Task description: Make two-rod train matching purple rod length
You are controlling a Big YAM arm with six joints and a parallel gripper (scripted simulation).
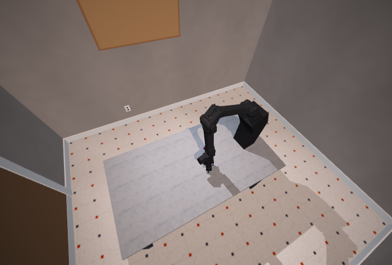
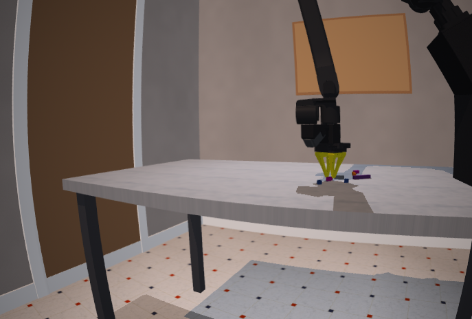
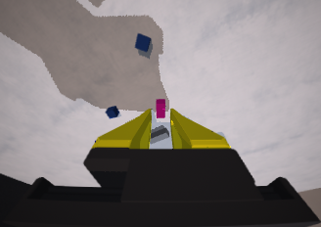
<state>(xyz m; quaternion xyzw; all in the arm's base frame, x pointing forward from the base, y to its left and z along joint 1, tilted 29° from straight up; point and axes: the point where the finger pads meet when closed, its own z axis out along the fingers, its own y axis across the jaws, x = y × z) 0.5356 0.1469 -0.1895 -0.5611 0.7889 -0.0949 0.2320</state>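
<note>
The grey rod is 20 mm behind my hand, 40 mm to the right of it and 10 mm below it. From my hand the other things lie so: orange rod (40 mm behind, 120 mm to the right, 10 mm below); purple rod (80 mm behind, 70 mm to the right, 10 mm below).
</note>
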